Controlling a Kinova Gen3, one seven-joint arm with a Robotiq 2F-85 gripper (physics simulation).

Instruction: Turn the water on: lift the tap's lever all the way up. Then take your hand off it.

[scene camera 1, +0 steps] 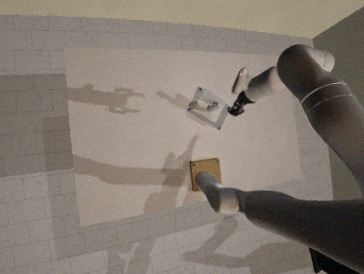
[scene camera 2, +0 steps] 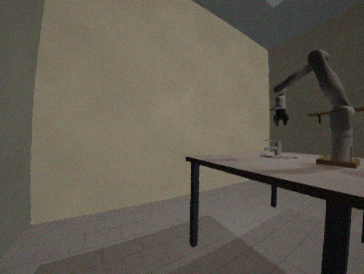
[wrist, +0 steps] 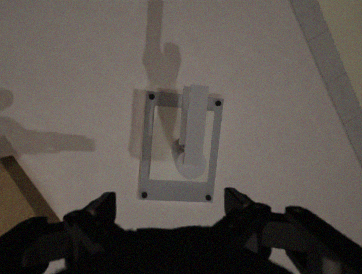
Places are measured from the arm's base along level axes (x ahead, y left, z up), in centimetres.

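Pixels of known places: gripper, between the fingertips: point(scene camera 1: 232, 101) point(scene camera 2: 280, 126) point(wrist: 170, 201); arm's base, origin of its link: point(scene camera 1: 202, 179) point(scene camera 2: 340, 160).
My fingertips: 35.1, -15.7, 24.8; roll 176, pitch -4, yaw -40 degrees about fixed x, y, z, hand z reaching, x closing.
Ahead of a thing's pixels: the offset from my fingertips to its top centre, as dx, dy, dz. "pt": to the spot under its first point. Level surfaces: height alone.
The grey tap @(pt +2.9, -0.5, -20.4) point(scene camera 1: 211, 106) point(scene camera 2: 278, 148) point(wrist: 191, 167) stands on a grey rectangular frame @(pt -5.4, -9.7, -27.2) point(scene camera 1: 223, 118) point(wrist: 175, 191) with dark screws at its corners. Its long flat lever @(+6.9, +1.2, -12.4) point(wrist: 196, 120) runs from the round body toward the top of the wrist view, over the frame's far bar. In scene camera 2 the lever is a thin, roughly level bar above the spout; its exact angle is too small to tell. My gripper point(scene camera 1: 234, 110) point(scene camera 2: 282, 123) point(wrist: 170, 201) is open and empty, pointing down, well above the tap and apart from it. The spout is mostly hidden under the lever in the wrist view.
The arm's square wooden base point(scene camera 1: 213, 167) point(scene camera 2: 325, 161) point(wrist: 15, 187) is bolted to the pale table @(dz -28.0) point(scene camera 1: 120, 130) point(scene camera 2: 240, 164). The arm reaches over the table from its base. A wall point(scene camera 2: 150, 100) rises behind the table. Arm shadows fall across the table top.
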